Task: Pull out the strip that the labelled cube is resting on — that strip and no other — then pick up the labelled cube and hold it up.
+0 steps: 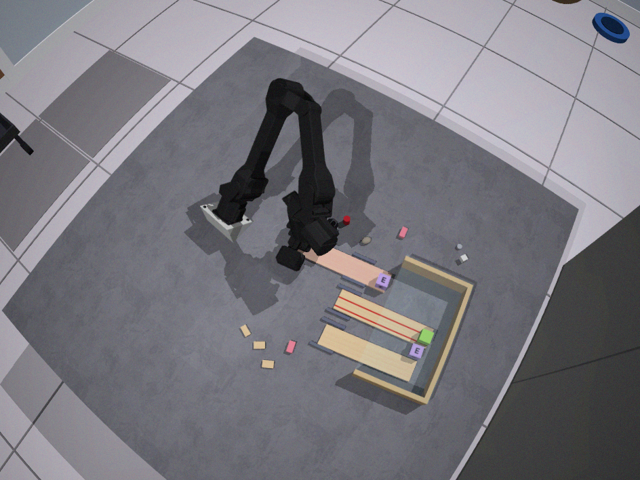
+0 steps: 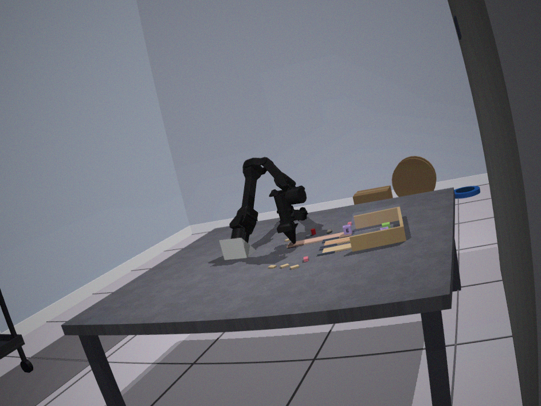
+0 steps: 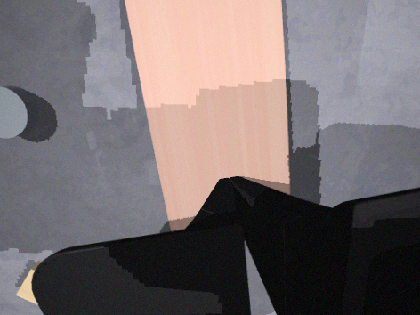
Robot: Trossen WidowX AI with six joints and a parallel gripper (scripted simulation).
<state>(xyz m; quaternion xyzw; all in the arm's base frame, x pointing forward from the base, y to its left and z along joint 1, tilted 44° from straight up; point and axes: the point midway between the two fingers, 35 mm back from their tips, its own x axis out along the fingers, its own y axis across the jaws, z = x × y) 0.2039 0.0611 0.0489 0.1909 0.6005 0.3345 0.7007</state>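
The grey cylinder is 20 mm ahead of my gripper tip and 90 mm to the left of it. Also, from my gripper tip: pebble 110 mm ahead, 110 mm to the left; red cylinder 30 mm ahead, 130 mm to the left, 10 mm above.
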